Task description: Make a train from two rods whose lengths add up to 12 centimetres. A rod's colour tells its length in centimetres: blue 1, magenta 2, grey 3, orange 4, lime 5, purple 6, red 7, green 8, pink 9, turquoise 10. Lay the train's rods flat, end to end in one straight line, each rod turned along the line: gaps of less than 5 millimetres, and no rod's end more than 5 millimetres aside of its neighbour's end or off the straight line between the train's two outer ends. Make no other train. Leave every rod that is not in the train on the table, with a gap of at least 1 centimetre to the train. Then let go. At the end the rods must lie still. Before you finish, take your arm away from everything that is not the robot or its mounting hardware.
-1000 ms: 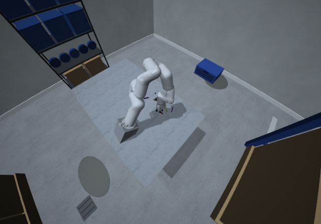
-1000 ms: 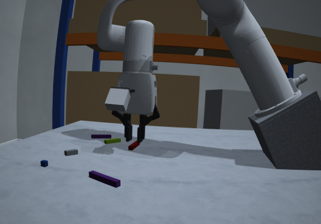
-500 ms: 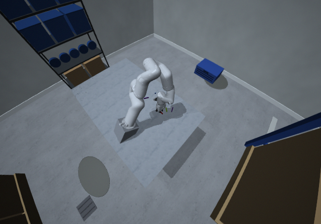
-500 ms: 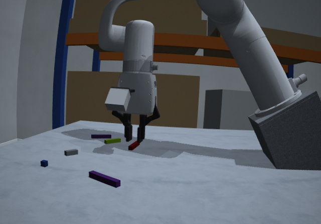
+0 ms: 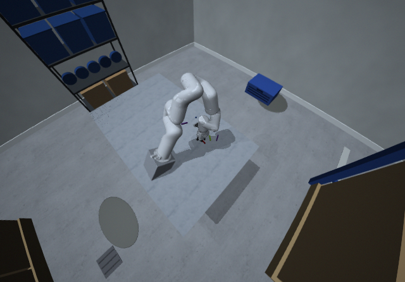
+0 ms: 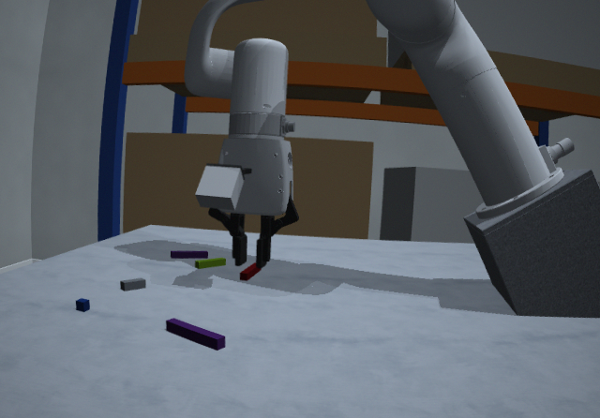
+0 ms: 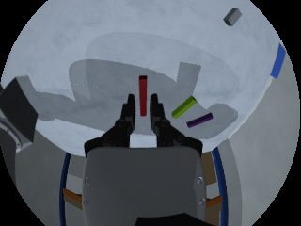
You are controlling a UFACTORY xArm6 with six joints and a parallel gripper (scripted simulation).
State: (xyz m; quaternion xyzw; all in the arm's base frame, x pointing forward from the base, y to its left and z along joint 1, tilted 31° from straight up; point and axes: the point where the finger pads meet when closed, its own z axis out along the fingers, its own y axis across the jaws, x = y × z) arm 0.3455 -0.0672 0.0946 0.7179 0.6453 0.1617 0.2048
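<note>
My gripper is now 3 cm above the red rod. The rest, counted from my hand: small blue rod (14 cm ahead, 22 cm to the left, 3 cm below); grey rod (12 cm ahead, 13 cm to the left, 3 cm below); lime rod (6 cm ahead, 3 cm to the right, 3 cm below).
</note>
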